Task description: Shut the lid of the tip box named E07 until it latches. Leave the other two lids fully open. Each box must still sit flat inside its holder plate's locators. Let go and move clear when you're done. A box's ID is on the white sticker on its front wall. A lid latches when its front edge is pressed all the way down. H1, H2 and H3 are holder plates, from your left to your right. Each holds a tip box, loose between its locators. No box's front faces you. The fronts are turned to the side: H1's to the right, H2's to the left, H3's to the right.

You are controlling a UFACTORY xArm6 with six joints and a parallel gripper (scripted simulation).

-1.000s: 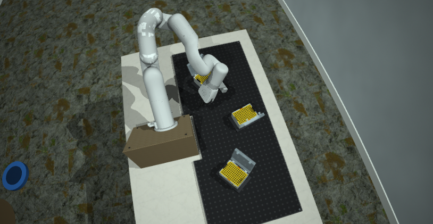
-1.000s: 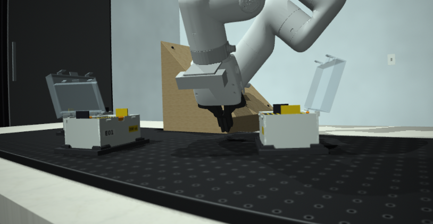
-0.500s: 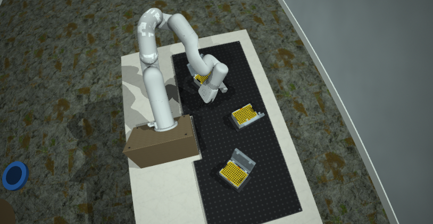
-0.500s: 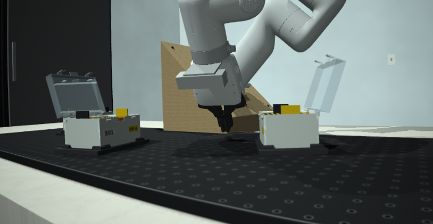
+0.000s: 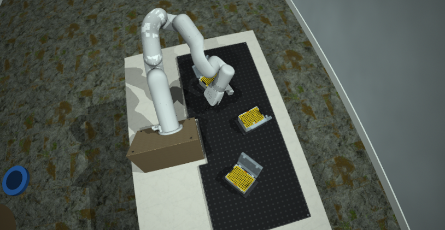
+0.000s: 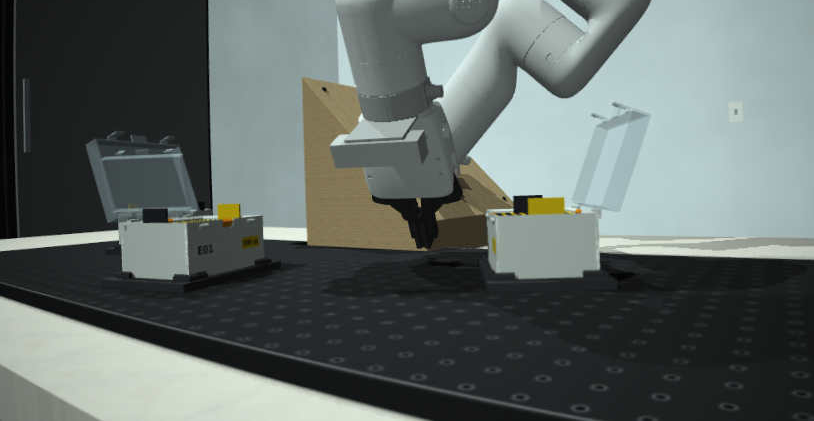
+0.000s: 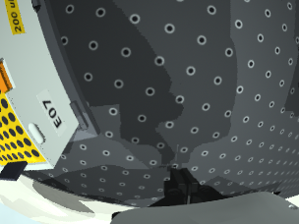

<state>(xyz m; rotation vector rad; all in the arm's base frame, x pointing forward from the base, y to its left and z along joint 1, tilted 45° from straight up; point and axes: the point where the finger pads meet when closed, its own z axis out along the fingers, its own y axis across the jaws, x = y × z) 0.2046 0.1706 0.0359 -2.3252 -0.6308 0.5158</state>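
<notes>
Now: the clear lid 20 mm ahead of my hand, 220 mm to the left of it and 70 mm above it. Also, from my hand: tip box 220 mm ahead, 150 mm to the right, 30 mm above.
</notes>
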